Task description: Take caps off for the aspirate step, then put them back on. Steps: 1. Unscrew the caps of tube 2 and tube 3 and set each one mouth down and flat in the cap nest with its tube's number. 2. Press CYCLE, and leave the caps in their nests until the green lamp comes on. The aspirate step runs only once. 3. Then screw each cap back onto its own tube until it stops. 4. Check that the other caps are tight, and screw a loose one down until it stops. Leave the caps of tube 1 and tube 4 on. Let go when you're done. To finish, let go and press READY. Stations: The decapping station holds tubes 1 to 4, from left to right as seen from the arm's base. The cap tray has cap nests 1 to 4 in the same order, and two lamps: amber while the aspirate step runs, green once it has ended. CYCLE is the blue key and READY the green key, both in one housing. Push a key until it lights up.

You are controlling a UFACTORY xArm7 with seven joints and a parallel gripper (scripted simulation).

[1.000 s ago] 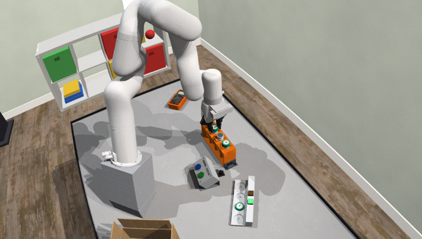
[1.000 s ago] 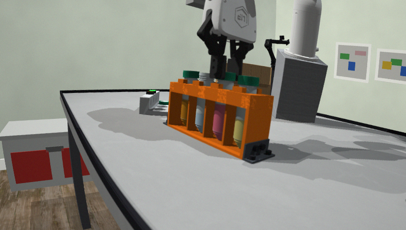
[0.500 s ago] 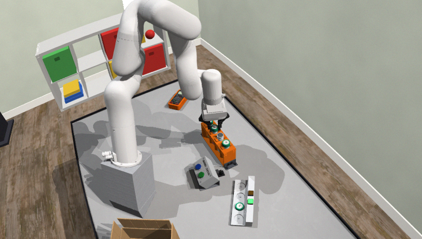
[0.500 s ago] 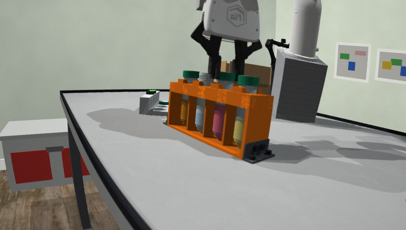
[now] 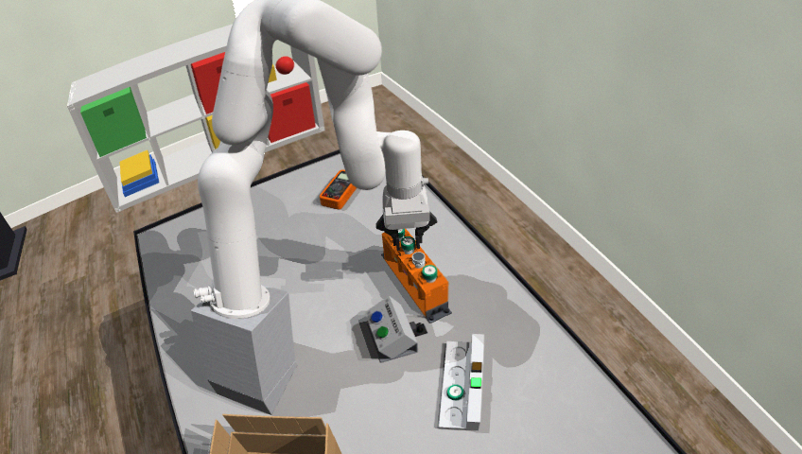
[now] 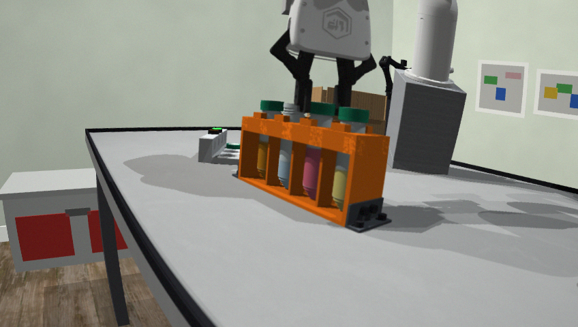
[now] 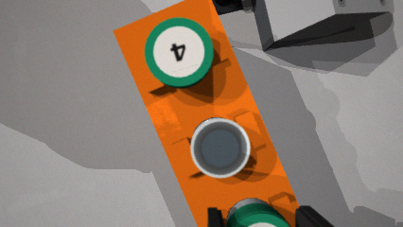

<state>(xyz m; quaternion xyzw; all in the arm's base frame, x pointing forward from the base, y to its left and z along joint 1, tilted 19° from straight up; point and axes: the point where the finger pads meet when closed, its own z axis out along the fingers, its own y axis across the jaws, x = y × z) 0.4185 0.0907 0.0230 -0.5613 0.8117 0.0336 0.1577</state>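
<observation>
Right now the cap 2 is 10 mm below my hand. Also, from my hand: cap 4: 10 mm ahead, 100 mm to the right, 20 mm below; then tube 3 threaded neck: 50 mm to the right, 10 mm below; then cap 1: 50 mm to the left, 20 mm below.
</observation>
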